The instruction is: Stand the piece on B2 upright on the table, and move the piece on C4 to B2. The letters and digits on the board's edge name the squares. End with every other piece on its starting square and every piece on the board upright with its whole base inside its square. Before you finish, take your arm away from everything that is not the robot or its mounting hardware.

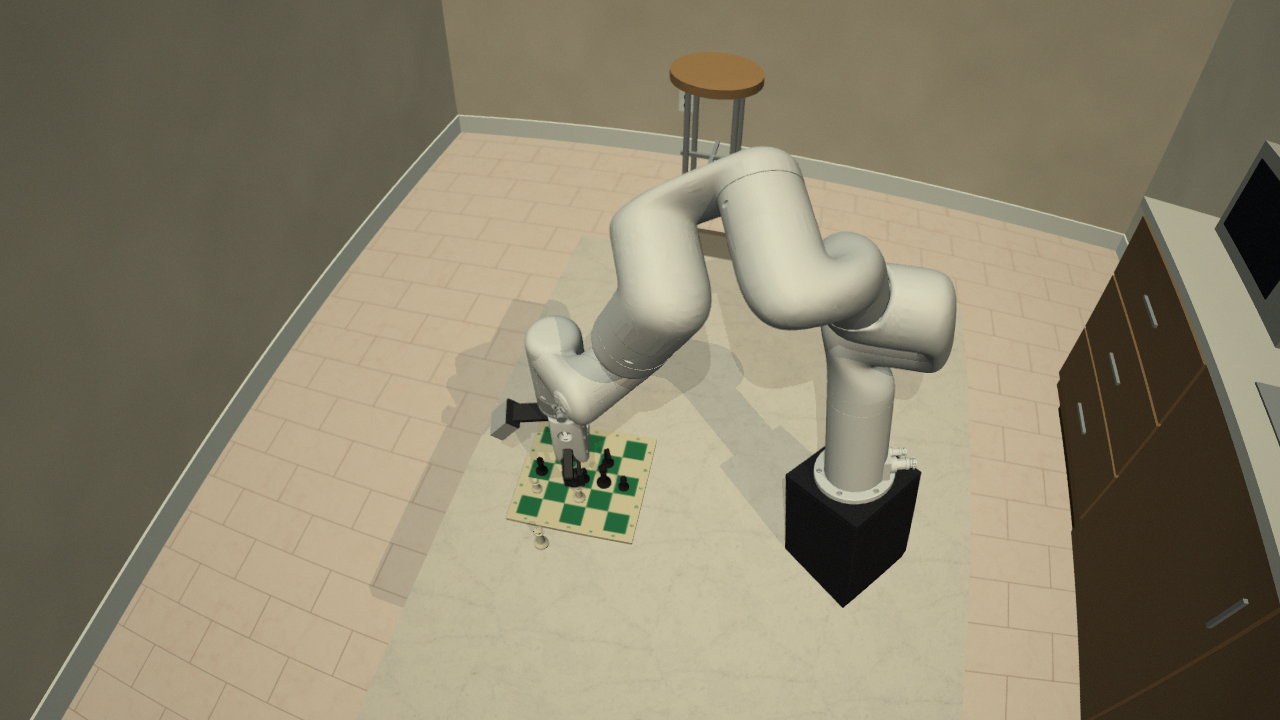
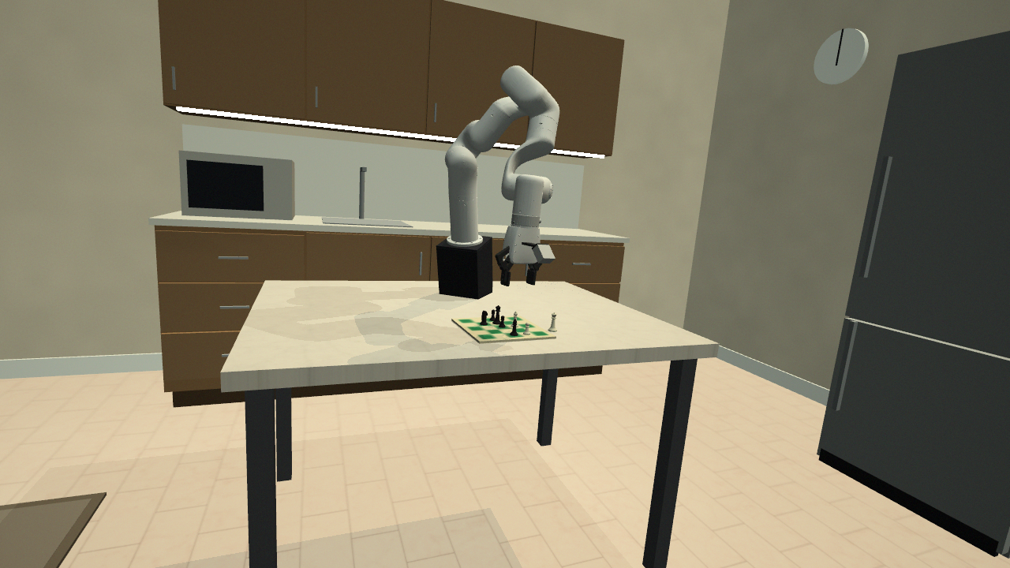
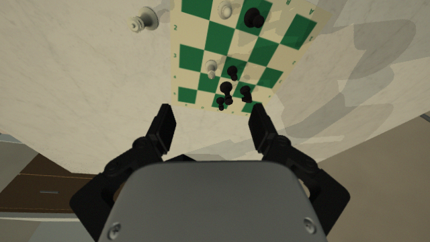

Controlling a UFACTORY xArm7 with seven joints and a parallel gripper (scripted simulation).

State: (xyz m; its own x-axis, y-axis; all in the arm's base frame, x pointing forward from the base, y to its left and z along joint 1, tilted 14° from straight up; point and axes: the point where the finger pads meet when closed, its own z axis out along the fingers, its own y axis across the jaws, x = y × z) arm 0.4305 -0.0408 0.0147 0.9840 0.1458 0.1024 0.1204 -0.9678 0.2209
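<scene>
Now: hand 4 cm past the black chess piece, 4 cm to the left of it and 10 cm above it. Also, from my hand: chessboard: 4 cm to the right, 13 cm below; black piece: 7 cm ahead, 5 cm to the right, 11 cm below.
</scene>
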